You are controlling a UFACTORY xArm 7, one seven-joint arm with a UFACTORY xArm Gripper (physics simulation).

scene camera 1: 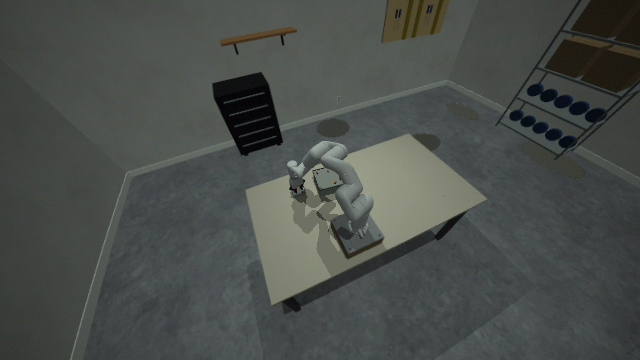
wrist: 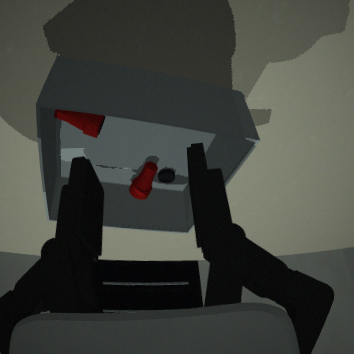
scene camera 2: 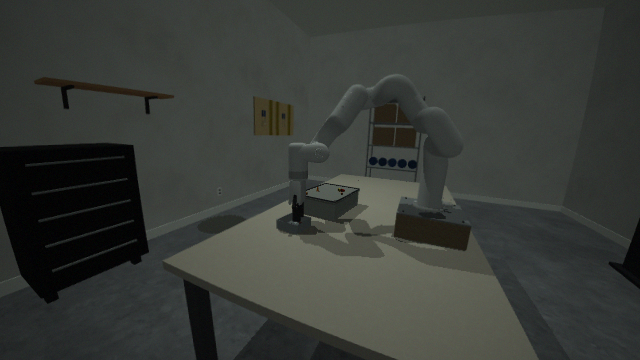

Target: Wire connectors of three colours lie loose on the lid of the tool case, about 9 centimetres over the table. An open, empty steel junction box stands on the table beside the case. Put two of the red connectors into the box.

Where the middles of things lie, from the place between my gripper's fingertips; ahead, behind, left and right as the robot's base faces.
Right now the steel junction box [wrist: 152,116] is 2 cm ahead of my hand and 2 cm below it. From my hand the other things lie so: grey tool case [scene camera 2: 328,203] 1 cm ahead, 30 cm to the right, 1 cm above.
